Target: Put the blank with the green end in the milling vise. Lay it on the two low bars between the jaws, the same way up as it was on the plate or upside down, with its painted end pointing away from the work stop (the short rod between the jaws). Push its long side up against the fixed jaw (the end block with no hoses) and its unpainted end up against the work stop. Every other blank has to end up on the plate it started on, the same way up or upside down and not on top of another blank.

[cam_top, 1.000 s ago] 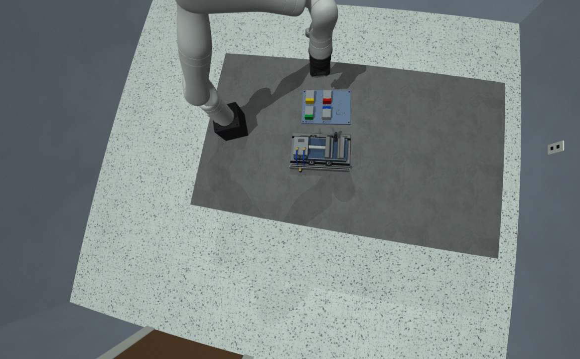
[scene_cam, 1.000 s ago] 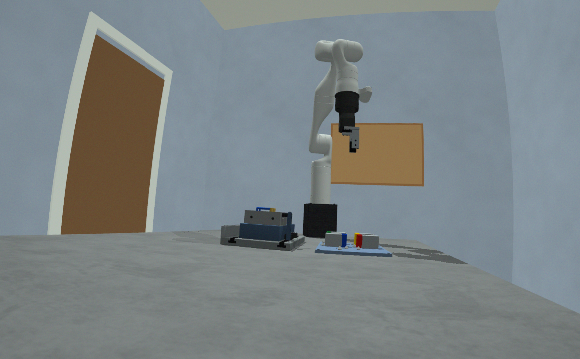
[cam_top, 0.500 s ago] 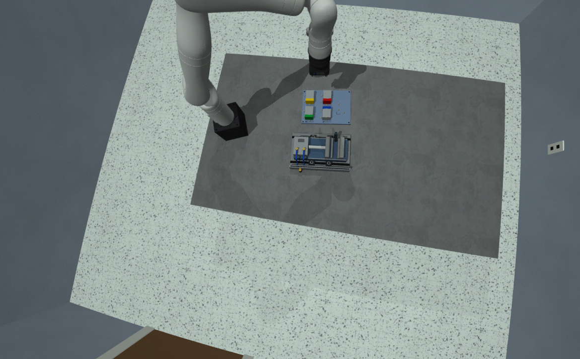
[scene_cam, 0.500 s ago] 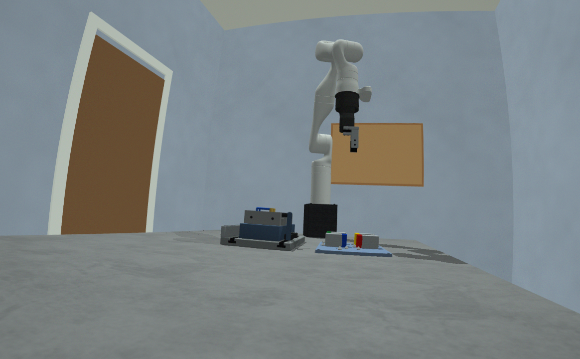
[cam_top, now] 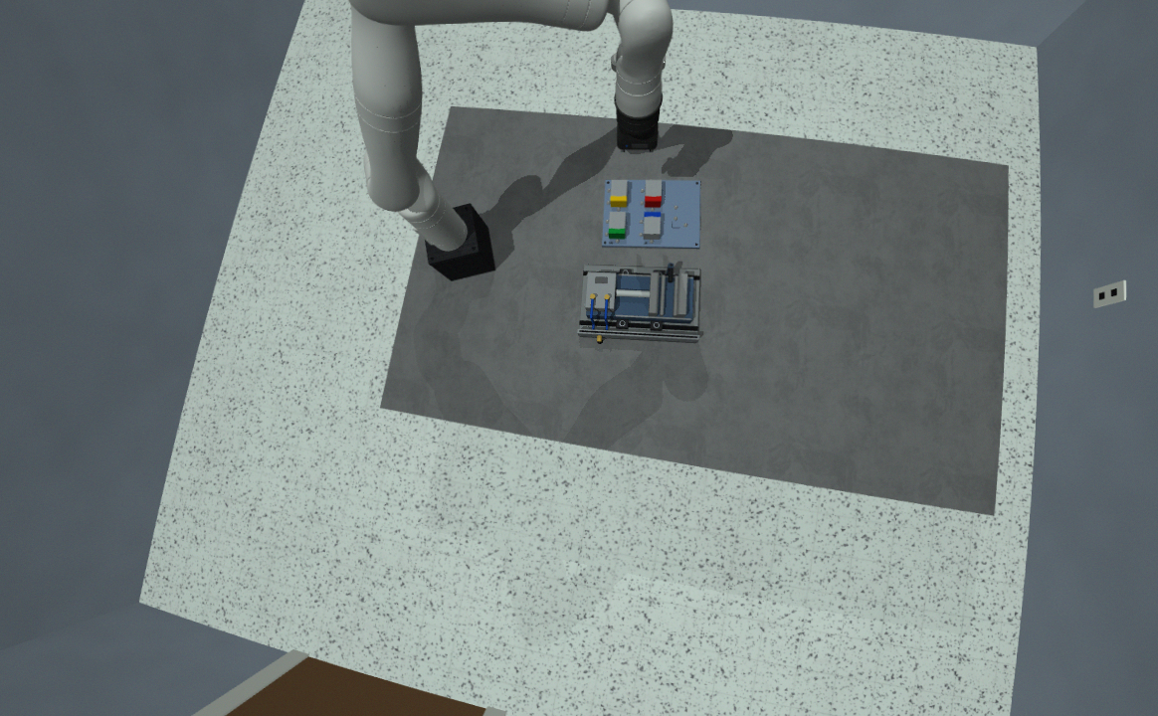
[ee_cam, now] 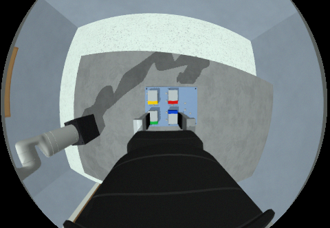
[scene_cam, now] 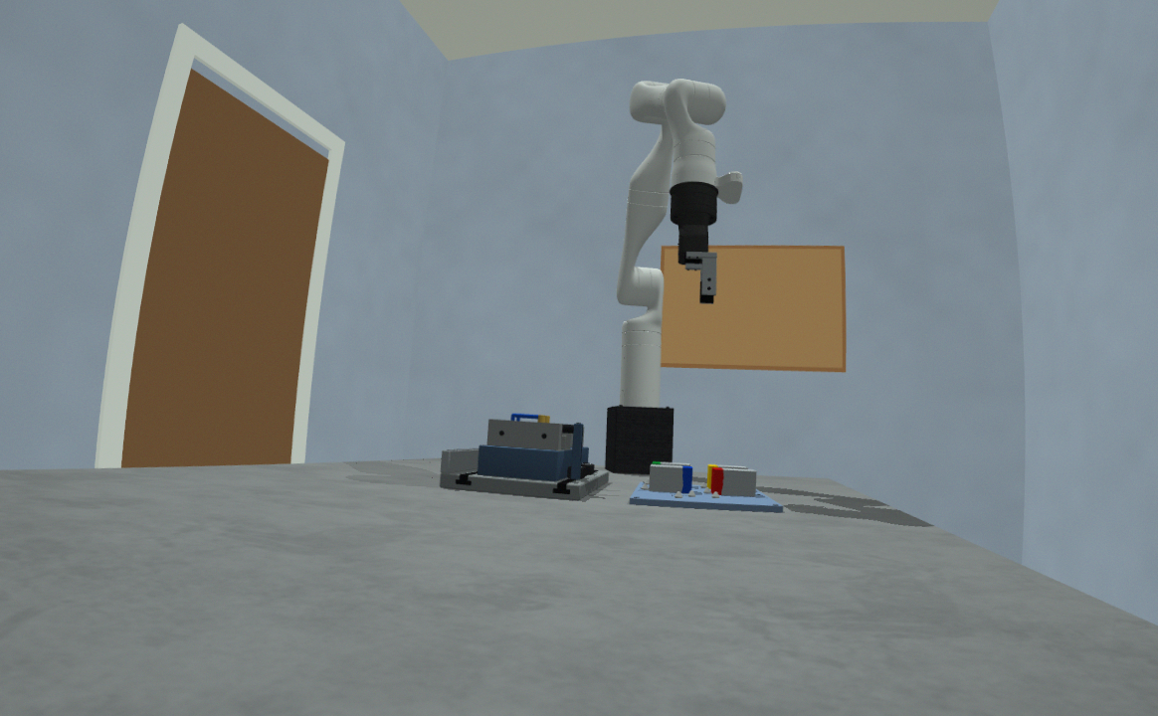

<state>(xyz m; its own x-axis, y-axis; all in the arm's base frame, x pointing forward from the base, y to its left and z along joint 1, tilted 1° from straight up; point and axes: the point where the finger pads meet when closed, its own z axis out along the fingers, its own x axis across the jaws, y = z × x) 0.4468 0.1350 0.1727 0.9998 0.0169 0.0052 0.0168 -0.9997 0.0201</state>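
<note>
Right now the green-ended blank is 290 mm below my hand, 50 mm to the right of it and 50 mm behind it. The rest, counted from my hand: blue-ended blank 290 mm below, 40 mm to the right, 40 mm ahead; then yellow-ended blank 290 mm below, 50 mm behind, 40 mm to the left; then red-ended blank 290 mm below, 50 mm to the left, 40 mm ahead.
</note>
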